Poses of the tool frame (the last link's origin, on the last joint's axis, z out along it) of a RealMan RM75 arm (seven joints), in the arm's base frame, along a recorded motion.
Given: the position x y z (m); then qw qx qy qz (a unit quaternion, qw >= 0).
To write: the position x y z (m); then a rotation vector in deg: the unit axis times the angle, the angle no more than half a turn. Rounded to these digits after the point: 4 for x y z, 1 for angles.
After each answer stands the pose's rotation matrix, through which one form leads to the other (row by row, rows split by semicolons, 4 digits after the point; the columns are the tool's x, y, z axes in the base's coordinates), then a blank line. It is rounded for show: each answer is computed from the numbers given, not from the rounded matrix.
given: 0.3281, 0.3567, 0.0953, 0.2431, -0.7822, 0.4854, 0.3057
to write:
0.3281, 0.3567, 0.0953, -122.5, 76.0, 47.9
0.3419 -0.9080 -0.2422; -0.6107 -0.4106 0.6771; -0.7142 -0.0835 -0.6949

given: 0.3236, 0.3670, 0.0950, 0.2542, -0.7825, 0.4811, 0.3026
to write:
0.3236, 0.3670, 0.0950, -121.8, 74.9, 47.1
0.3539 -0.9068 -0.2290; -0.5991 -0.4078 0.6890; -0.7182 -0.1067 -0.6876

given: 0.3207, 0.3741, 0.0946, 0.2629, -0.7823, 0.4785, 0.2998
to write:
0.3207, 0.3741, 0.0946, -121.2, 74.2, 46.5
0.3623 -0.9063 -0.2175; -0.5911 -0.4038 0.6983; -0.7207 -0.1244 -0.6820

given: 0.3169, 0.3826, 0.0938, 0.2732, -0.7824, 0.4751, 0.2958
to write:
0.3169, 0.3826, 0.0938, -120.6, 73.2, 45.6
0.3736 -0.9051 -0.2033; -0.5818 -0.3993 0.7086; -0.7225 -0.1464 -0.6757

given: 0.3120, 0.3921, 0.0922, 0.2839, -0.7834, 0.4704, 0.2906
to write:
0.3120, 0.3921, 0.0922, -120.1, 72.1, 44.6
0.3886 -0.9020 -0.1882; -0.5720 -0.3963 0.7182; -0.7224 -0.1714 -0.6699

